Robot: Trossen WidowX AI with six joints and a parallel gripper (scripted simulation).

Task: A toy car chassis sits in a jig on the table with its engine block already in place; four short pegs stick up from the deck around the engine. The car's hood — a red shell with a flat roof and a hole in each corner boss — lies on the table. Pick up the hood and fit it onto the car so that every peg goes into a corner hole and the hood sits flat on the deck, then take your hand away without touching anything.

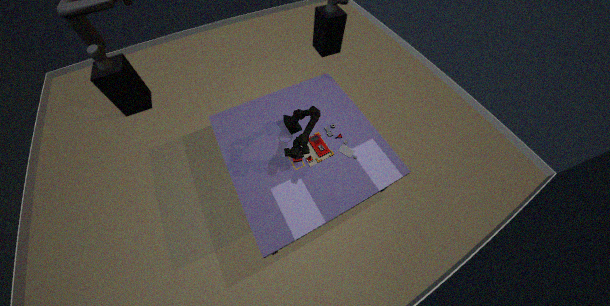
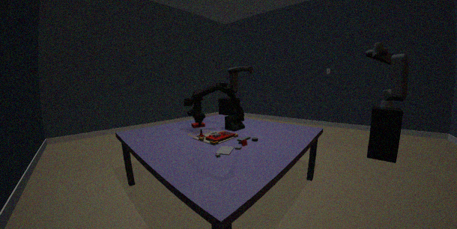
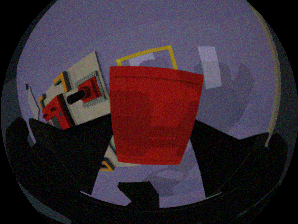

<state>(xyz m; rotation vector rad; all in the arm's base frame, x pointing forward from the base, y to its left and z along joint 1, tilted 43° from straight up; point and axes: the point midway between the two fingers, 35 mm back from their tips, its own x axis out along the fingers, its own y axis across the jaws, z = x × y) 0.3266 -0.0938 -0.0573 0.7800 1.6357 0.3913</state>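
Right now the jig is 190 mm to the left of my gripper tip, 60 mm below it and 20 mm behind it. Also, from my gripper tip: grey flat plate 410 mm to the left, 100 mm ahead, 70 mm below; red hood right at my gripper tip.
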